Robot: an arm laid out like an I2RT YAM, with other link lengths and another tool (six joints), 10 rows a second.
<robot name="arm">
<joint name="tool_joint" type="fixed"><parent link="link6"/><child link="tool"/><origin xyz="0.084 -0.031 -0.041" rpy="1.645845 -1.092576 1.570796"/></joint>
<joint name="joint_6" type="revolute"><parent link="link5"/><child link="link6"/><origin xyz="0.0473 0 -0.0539" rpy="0 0 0"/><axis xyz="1 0 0"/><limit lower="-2.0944" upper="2.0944"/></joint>
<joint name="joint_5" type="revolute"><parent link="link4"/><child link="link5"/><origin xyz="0.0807 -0.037 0.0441" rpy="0 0 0"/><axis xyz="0 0 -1"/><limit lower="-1.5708" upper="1.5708"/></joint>
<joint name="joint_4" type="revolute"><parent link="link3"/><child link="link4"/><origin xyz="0.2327 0.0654 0.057" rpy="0 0 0"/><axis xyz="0 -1 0"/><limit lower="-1.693" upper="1.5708"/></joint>
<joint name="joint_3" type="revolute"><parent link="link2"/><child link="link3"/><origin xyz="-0.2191 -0.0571 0" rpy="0 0 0"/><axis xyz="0 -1 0"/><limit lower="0" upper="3.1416"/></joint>
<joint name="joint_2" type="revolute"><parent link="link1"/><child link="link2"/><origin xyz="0.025 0.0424 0.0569" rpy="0 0 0"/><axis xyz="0 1 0"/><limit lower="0" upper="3.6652"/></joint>
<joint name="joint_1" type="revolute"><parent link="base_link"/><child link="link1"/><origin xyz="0 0 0.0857" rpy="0 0 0"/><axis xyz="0 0 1"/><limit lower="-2.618" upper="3.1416"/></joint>
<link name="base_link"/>
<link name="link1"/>
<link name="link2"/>
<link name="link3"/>
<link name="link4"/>
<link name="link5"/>
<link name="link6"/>
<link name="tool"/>
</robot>
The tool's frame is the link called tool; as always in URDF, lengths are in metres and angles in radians.
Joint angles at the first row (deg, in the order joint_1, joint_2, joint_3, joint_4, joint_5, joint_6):
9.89, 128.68, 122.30, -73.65, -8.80, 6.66
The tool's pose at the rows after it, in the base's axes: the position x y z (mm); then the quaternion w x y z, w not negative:
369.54 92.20 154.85 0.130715 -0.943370 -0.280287 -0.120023
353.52 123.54 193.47 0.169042 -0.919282 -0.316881 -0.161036
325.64 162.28 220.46 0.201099 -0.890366 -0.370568 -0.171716
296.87 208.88 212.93 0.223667 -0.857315 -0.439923 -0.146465
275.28 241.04 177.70 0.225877 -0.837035 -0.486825 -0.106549
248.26 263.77 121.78 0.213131 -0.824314 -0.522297 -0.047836
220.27 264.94 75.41 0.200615 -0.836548 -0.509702 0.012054
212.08 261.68 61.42 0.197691 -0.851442 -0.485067 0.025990
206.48 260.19 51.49 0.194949 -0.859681 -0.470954 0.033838
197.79 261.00 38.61 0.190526 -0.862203 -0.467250 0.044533
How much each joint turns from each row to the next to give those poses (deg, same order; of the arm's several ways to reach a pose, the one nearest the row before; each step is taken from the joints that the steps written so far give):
1.62, -4.96, 0.00, -0.65, -3.23, 1.33
3.63, -6.08, 0.19, -1.01, -4.35, 0.26
6.05, -3.84, 0.97, -2.31, -2.89, -0.02
8.17, 0.04, -1.86, 0.69, -1.53, -0.90
6.28, 1.66, -6.21, 4.46, 0.24, -0.56
5.92, 3.61, -8.26, 6.03, 1.27, 0.13
3.02, 2.91, -7.56, 4.40, 0.57, 3.69
0.19, 0.19, -3.47, 2.47, 0.11, 3.28
0.29, 0.27, -2.28, 1.88, 0.15, 2.03
1.07, 0.87, -2.14, 2.05, 0.20, 1.38

